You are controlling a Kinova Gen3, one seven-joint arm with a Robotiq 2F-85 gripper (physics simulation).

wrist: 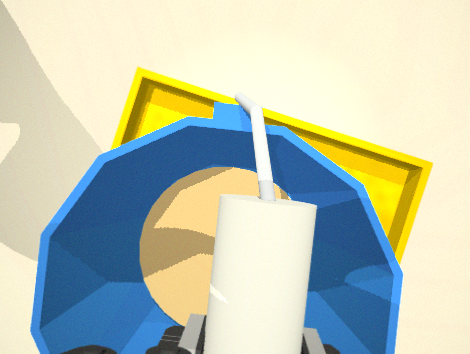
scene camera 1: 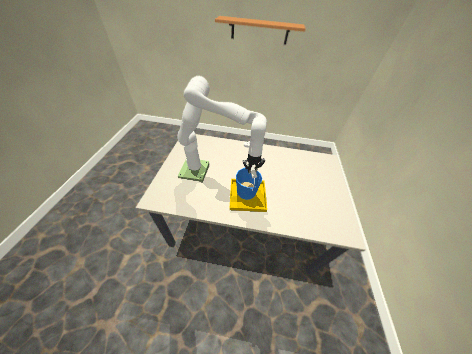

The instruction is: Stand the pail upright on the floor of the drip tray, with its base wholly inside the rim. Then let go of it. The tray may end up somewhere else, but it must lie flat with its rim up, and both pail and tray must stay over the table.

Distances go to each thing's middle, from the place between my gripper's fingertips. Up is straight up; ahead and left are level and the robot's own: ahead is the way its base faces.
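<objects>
There is a yellow drip tray (scene camera 1: 258, 203) in my sight, and my gripper is 22 cm above it and 1 cm to the left of it.
</objects>
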